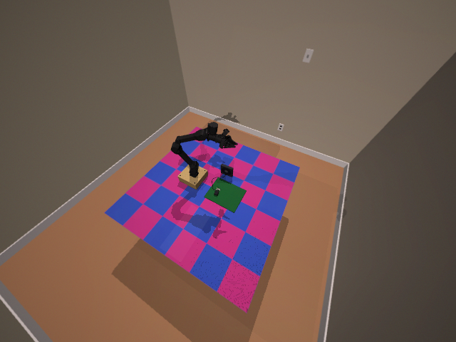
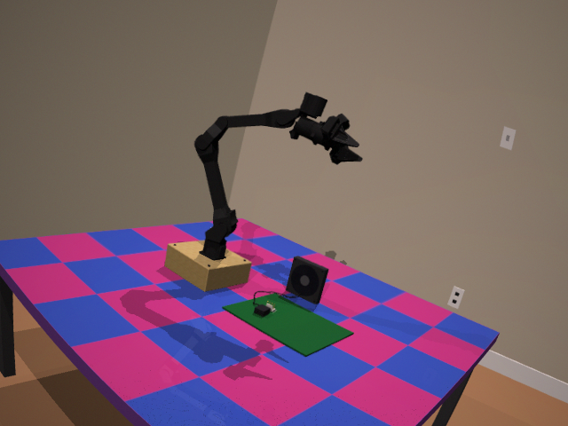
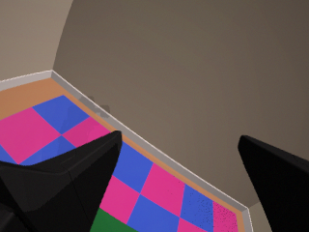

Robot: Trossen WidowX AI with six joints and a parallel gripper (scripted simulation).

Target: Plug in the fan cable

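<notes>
Right now the black fan plug is 10 cm behind my gripper tip, 16 cm to the right of it and 49 cm below it. From my gripper tip the other things lie so: black fan: 11 cm behind, 7 cm to the left, 44 cm below; then green board: 2 cm behind, 12 cm to the right, 52 cm below.
</notes>
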